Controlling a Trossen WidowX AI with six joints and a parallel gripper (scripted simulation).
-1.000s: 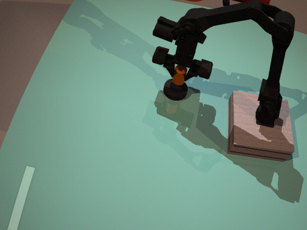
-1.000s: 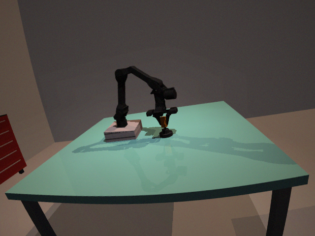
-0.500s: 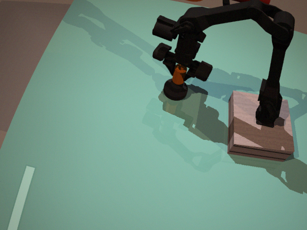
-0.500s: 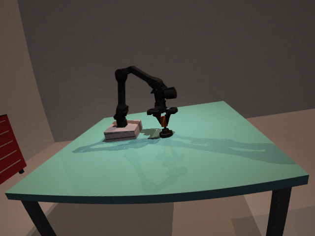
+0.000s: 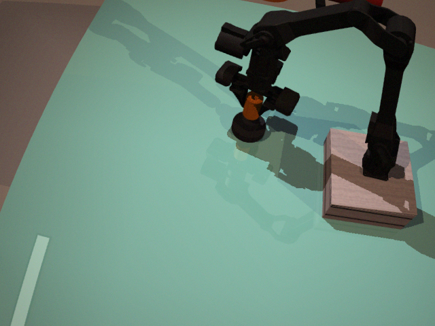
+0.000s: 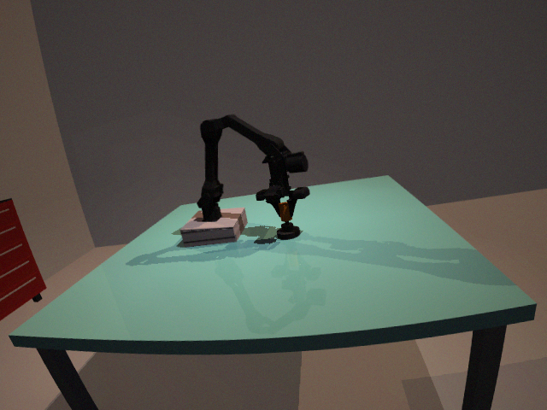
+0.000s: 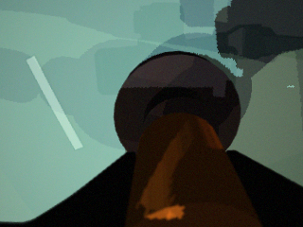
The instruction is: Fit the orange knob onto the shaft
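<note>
Now: the orange knob 2 cm above my gripper tip. Also, from my gripper tip: dark round pedestal 4 cm below.
</note>
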